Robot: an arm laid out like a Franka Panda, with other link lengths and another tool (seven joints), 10 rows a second.
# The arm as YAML. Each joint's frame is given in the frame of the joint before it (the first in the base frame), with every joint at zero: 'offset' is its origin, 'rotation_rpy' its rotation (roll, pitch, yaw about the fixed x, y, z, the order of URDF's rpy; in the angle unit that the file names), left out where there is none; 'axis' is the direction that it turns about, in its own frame. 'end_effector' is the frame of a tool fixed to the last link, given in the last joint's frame.
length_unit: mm
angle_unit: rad
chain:
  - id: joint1
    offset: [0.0, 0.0, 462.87]
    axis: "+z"
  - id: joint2
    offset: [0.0, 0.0, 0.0]
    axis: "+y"
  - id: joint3
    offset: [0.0, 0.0, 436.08]
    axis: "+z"
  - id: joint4
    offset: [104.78, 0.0, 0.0]
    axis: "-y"
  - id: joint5
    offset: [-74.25, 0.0, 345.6]
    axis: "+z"
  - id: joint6
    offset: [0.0, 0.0, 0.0]
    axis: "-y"
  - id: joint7
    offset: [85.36, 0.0, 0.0]
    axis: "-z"
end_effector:
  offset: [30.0, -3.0, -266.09]
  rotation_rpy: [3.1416, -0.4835, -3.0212]
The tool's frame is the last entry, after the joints.
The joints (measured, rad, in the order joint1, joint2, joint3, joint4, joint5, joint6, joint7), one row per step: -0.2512, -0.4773, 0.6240, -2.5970, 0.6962, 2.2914, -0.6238; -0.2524, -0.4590, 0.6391, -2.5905, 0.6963, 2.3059, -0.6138; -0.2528, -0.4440, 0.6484, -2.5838, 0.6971, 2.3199, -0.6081; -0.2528, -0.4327, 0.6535, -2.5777, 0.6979, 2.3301, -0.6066; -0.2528, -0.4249, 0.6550, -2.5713, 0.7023, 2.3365, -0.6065; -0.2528, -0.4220, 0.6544, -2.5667, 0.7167, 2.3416, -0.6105; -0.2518, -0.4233, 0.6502, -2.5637, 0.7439, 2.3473, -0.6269; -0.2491, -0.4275, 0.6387, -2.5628, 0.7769, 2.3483, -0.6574; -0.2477, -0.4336, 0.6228, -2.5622, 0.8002, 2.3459, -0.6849; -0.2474, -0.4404, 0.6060, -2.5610, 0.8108, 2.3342, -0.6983; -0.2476, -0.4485, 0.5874, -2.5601, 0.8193, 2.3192, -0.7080; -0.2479, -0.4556, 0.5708, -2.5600, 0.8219, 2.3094, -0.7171
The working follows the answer.
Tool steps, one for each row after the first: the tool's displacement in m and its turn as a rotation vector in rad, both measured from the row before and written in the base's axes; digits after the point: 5 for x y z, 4 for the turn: 0.00382, 0.00490, -0.00259, 0.0000, 0.0025, 0.0002; 0.00449, 0.00363, -0.00074, 0.0023, -0.0022, -0.0003; 0.00389, 0.00260, 0.00017, 0.0029, -0.0032, 0.0013; 0.00368, 0.00210, 0.00150, 0.0066, -0.0036, -0.0016; 0.00315, 0.00216, 0.00273, 0.0132, -0.0055, -0.0057; 0.00323, 0.00240, 0.00455, 0.0215, -0.0113, -0.0045; 0.00246, 0.00105, 0.00535, 0.0259, -0.0129, 0.0012; 0.00258, -0.00196, 0.00558, 0.0200, -0.0128, -0.0001; 0.00076, -0.00332, 0.00431, 0.0137, -0.0026, -0.0038; 0.00021, -0.00414, 0.00436, 0.0138, 0.0000, -0.0066; 0.00063, -0.00470, 0.00369, 0.0076, -0.0034, -0.0043
Tool pose at each row, in the base's axes (x y z in m, rotation vector in rad; rounded; the steps above come from the unrounded poses): 0.35462, 0.23213, 0.51149, 0.9645, -2.7156, -0.1170; 0.35844, 0.23703, 0.50890, 0.9640, -2.7132, -0.1181; 0.36292, 0.24066, 0.50815, 0.9649, -2.7157, -0.1203; 0.36681, 0.24326, 0.50832, 0.9684, -2.7186, -0.1226; 0.37049, 0.24536, 0.50982, 0.9692, -2.7240, -0.1303; 0.37364, 0.24752, 0.51255, 0.9669, -2.7344, -0.1470; 0.37687, 0.24992, 0.51709, 0.9701, -2.7509, -0.1725; 0.37933, 0.25097, 0.52244, 0.9829, -2.7663, -0.2028; 0.38191, 0.24901, 0.52802, 0.9923, -2.7811, -0.2254; 0.38267, 0.24570, 0.53233, 0.9913, -2.7877, -0.2443; 0.38287, 0.24155, 0.53669, 0.9854, -2.7934, -0.2647; 0.38350, 0.23685, 0.54038, 0.9825, -2.7999, -0.2748

